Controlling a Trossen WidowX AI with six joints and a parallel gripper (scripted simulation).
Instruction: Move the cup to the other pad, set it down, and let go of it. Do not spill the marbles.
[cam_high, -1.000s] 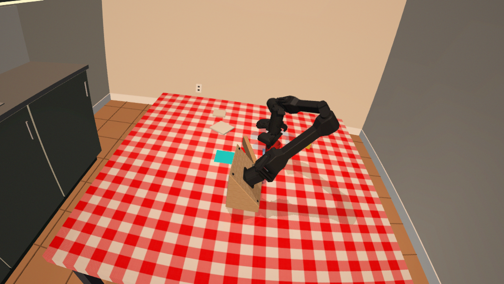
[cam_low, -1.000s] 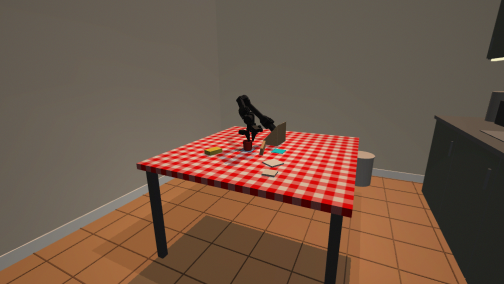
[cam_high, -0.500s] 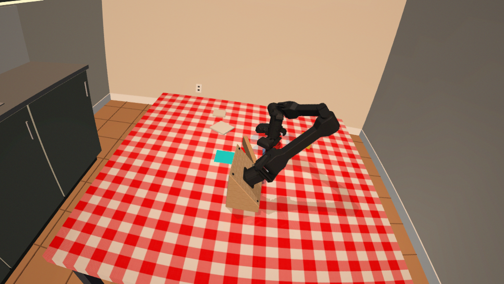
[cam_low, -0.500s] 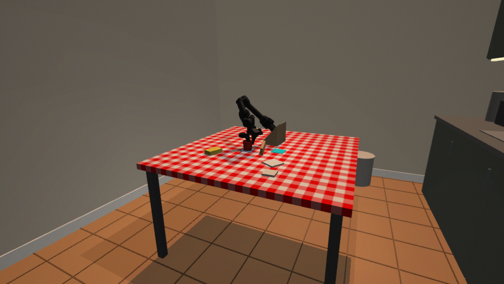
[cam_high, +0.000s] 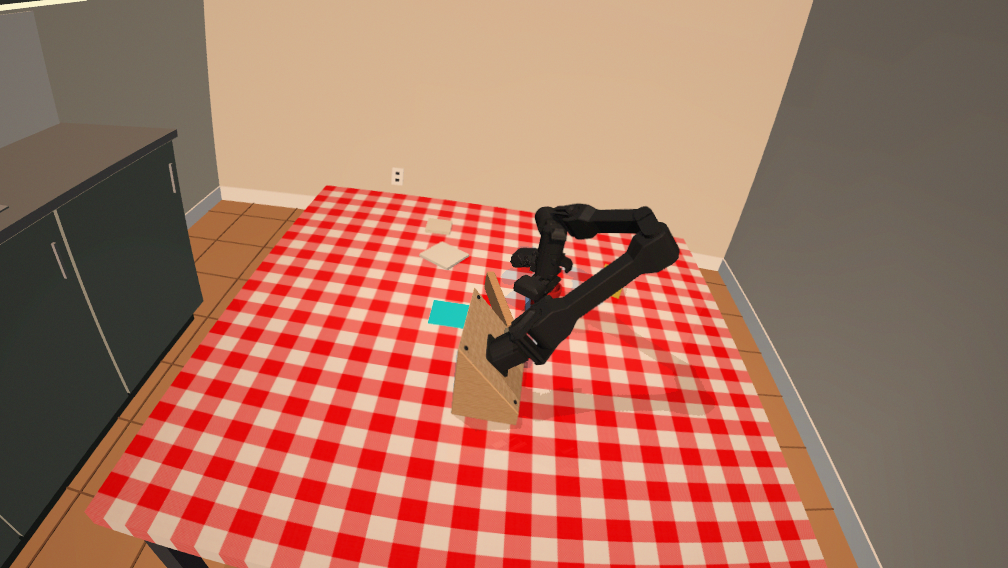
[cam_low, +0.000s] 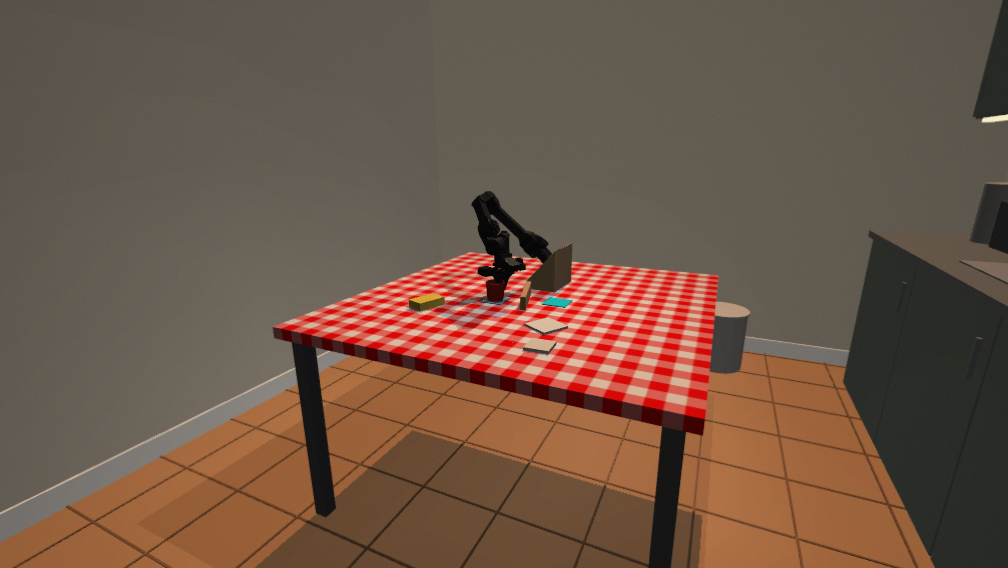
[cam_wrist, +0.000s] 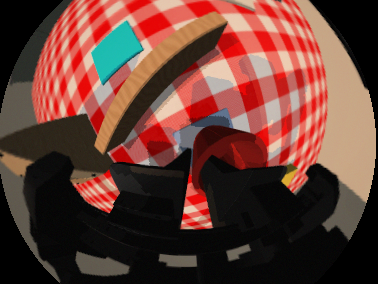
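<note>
Right now my gripper tip is 40 mm above the pale blue pad, 20 mm to the left of it and 20 mm short of it. The rest, counted from my gripper tip: thin wooden board: 90 mm to the left, 20 mm below, 10 mm behind; dark red cup: 30 mm ahead, 20 mm to the right; teal pad: 210 mm to the left, 40 mm below, 40 mm behind.
</note>
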